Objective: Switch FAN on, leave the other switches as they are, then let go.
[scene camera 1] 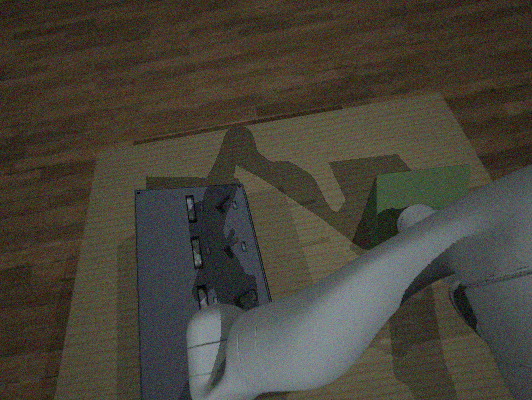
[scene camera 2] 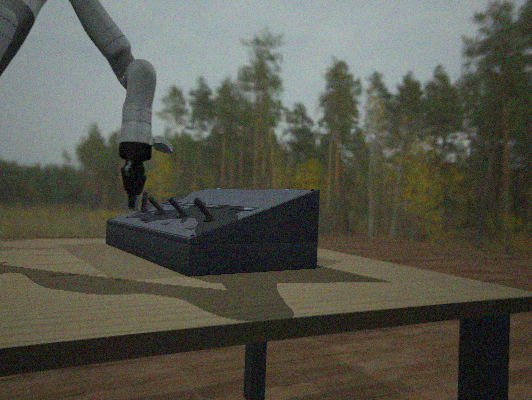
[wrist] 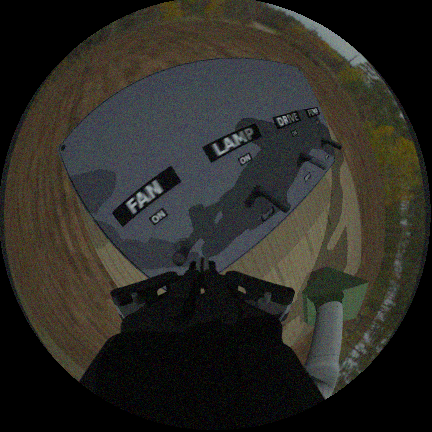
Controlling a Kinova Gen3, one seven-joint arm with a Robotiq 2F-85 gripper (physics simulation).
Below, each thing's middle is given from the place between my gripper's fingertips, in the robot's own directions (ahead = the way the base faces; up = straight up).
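Labels:
Blue-grey switch panel (scene camera 1: 182, 265): 1 cm below my hand, 13 cm ahead of it, 15 cm to the right of it.

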